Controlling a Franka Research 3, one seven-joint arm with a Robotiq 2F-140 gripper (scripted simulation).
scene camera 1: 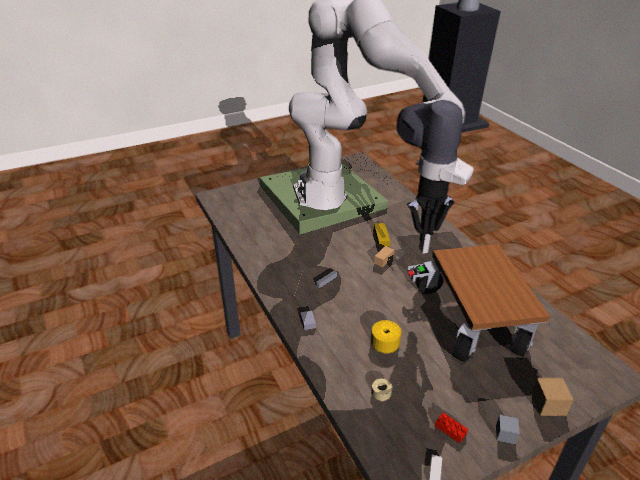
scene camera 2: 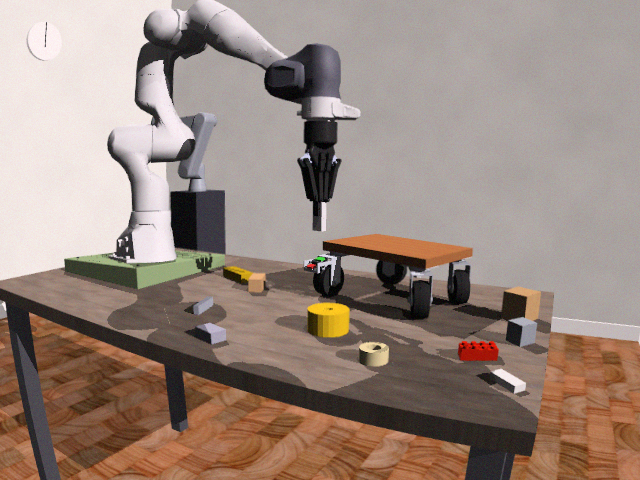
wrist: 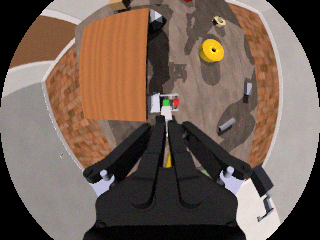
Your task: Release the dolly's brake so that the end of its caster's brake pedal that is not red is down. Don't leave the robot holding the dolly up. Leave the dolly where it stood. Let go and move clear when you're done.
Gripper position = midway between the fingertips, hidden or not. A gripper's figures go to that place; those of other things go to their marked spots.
Scene:
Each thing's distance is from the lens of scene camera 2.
my gripper [scene camera 2: 319, 230]: 112 cm
red brick [scene camera 2: 473, 351]: 82 cm
yellow cylinder [scene camera 2: 323, 323]: 89 cm

